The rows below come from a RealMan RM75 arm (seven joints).
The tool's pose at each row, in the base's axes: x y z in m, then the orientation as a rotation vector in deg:
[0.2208, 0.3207, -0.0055, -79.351, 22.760, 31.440]
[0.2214, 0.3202, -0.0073, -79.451, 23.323, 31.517]
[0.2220, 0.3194, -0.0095, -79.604, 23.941, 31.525]
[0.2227, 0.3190, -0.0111, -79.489, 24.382, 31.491]
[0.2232, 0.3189, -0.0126, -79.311, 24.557, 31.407]
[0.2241, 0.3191, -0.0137, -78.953, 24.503, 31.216]
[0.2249, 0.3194, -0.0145, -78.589, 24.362, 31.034]
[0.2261, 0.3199, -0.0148, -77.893, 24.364, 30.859]
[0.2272, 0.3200, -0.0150, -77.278, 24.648, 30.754]
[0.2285, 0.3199, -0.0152, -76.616, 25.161, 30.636]
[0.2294, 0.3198, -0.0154, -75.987, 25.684, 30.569]
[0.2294, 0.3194, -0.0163, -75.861, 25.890, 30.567]
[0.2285, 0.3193, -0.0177, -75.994, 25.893, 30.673]
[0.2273, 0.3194, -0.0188, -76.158, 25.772, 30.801]
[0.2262, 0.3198, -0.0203, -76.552, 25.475, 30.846]
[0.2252, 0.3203, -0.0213, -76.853, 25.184, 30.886]
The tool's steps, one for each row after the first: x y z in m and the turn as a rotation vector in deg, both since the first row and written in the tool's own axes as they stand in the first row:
[0.0014, 0.0011, -0.0008, -0.035, 0.368, 0.385]
[0.0031, 0.0024, -0.0020, -0.093, 0.825, 0.753]
[0.0045, 0.0033, -0.0026, 0.084, 1.104, 0.999]
[0.0057, 0.0042, -0.0030, 0.297, 1.213, 1.055]
[0.0071, 0.0046, -0.0030, 0.676, 1.170, 0.909]
[0.0083, 0.0048, -0.0029, 1.046, 1.063, 0.718]
[0.0095, 0.0044, -0.0025, 1.743, 0.947, 0.635]
[0.0105, 0.0039, -0.0025, 2.384, 1.009, 0.766]
[0.0117, 0.0033, -0.0027, 3.102, 1.219, 1.030]
[0.0125, 0.0029, -0.0028, 3.776, 1.420, 1.336]
[0.0130, 0.0036, -0.0034, 3.921, 1.523, 1.466]
[0.0130, 0.0053, -0.0036, 3.768, 1.508, 1.534]
[0.0127, 0.0069, -0.0036, 3.564, 1.406, 1.540]
[0.0127, 0.0088, -0.0034, 3.145, 1.300, 1.369]
[0.0125, 0.0102, -0.0030, 2.815, 1.172, 1.204]

